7 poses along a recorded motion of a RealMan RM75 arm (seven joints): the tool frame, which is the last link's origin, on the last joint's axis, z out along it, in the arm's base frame.
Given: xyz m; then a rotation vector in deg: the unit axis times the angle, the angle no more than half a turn.
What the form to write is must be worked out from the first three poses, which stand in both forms.
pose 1, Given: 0.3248 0.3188 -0.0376 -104.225 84.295 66.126
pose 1, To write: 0.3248 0.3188 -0.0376 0.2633 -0.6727 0.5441 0.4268
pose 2, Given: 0.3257 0.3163 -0.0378 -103.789 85.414 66.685
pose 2, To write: 0.3257 0.3163 -0.0378 0.2584 -0.6682 0.5499 0.4293
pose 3, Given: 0.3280 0.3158 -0.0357 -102.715 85.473 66.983
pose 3, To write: 0.3280 0.3158 -0.0357 0.2632 -0.6629 0.5517 0.4323
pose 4, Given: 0.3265 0.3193 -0.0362 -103.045 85.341 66.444
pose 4, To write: 0.3265 0.3193 -0.0362 0.2640 -0.6653 0.5510 0.4290
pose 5, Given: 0.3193 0.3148 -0.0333 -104.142 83.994 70.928
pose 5, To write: 0.3193 0.3148 -0.0333 0.2467 -0.6665 0.5375 0.4539
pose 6, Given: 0.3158 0.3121 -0.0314 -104.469 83.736 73.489
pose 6, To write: 0.3158 0.3121 -0.0314 0.2357 -0.6647 0.5328 0.4676
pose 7, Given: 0.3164 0.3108 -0.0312 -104.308 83.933 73.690
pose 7, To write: 0.3164 0.3108 -0.0312 0.2349 -0.6634 0.5338 0.4687
